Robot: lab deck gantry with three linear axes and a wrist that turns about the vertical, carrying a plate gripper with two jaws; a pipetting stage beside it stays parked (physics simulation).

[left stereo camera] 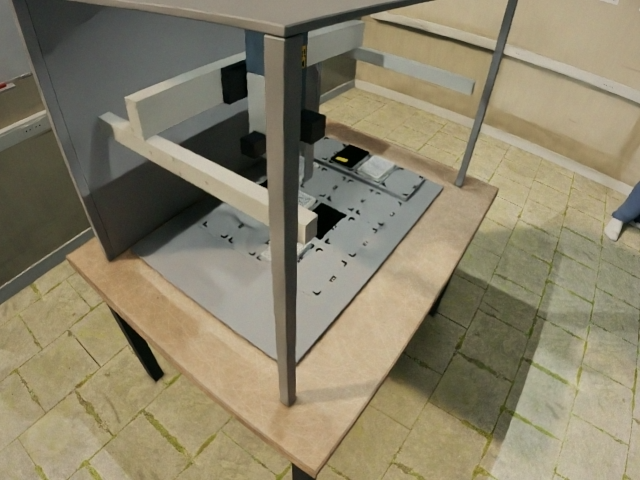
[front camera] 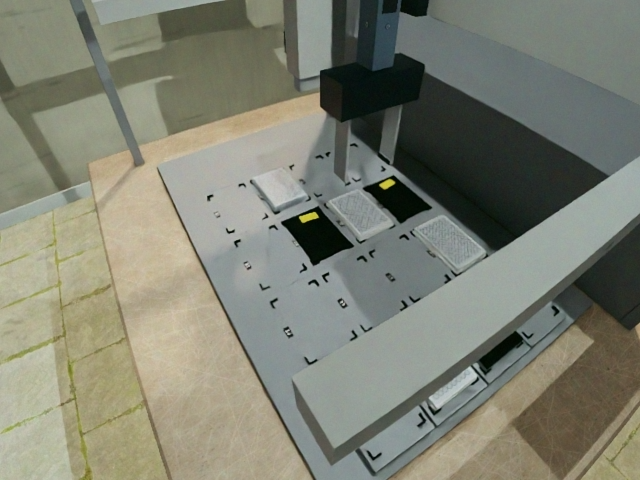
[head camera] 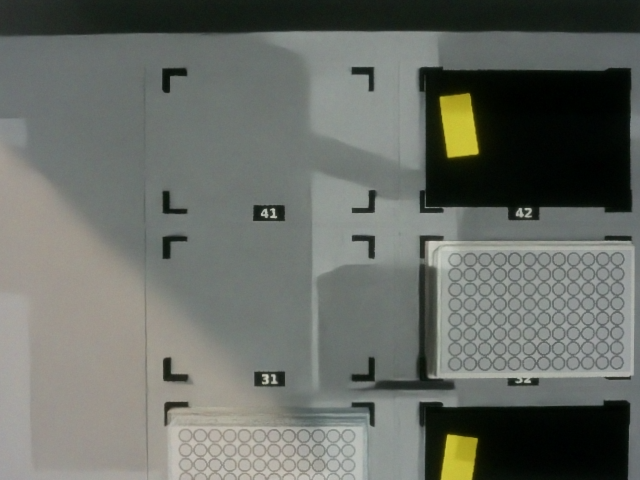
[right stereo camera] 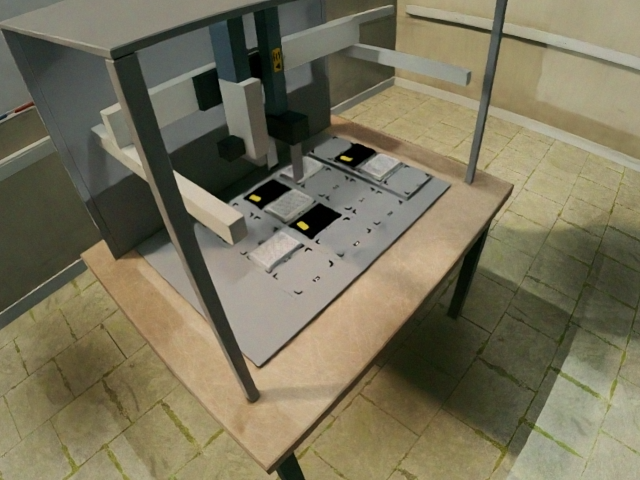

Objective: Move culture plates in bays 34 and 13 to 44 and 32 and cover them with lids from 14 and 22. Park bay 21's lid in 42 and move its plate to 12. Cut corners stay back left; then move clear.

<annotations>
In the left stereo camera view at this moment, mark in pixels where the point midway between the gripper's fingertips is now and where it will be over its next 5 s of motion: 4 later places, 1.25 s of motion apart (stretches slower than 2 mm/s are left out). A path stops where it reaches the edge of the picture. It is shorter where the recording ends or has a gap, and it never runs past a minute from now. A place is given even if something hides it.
The gripper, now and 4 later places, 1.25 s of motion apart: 293,172; 293,165; 292,183; 320,202; 321,216
</annotations>
